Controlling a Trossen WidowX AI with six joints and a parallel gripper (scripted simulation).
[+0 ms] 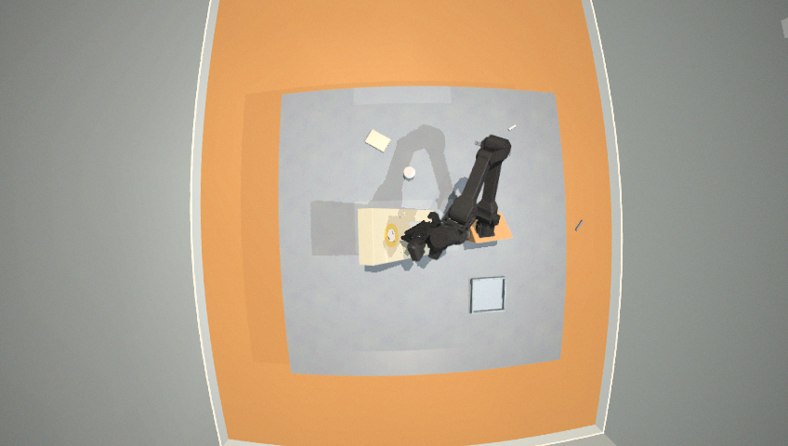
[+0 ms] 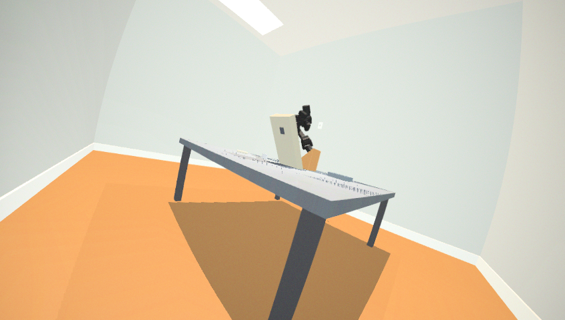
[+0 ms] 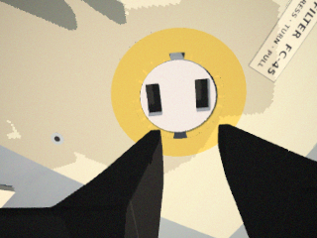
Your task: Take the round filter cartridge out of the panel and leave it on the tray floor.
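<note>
Right now my gripper tip is 5 cm short of the round filter cartridge and 4 cm above it. Round my gripper tip: square tray: 35 cm behind, 31 cm to the left, 27 cm below; service panel: 1 cm ahead, 11 cm below.
</note>
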